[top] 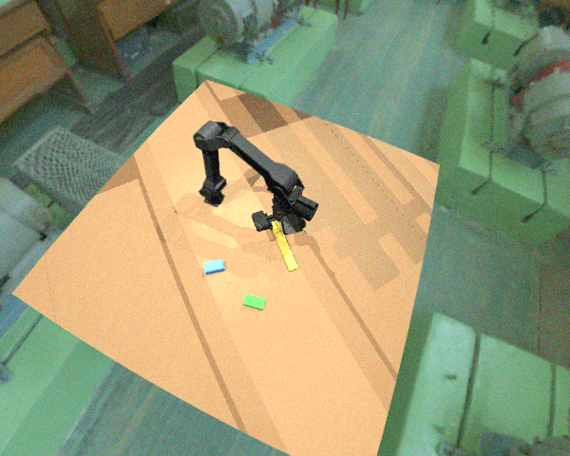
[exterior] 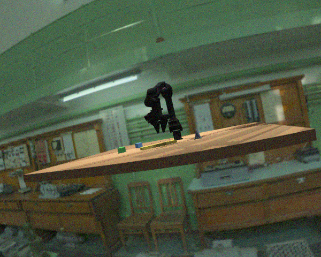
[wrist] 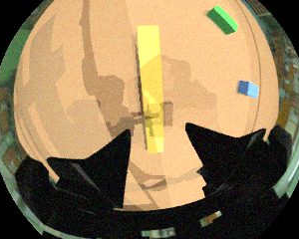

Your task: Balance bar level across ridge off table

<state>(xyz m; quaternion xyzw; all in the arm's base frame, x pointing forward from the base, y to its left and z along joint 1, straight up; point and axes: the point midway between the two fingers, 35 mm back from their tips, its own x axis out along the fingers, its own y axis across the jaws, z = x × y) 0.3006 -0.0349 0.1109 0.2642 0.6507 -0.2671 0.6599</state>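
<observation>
Right now the yellow bar is 7 cm below my gripper tip, 2 cm to the right of it and 2 cm ahead of it. Round my gripper tip: blue block 22 cm to the right, 15 cm behind, 6 cm below; then green block 27 cm to the right, 6 cm below, 3 cm ahead.
</observation>
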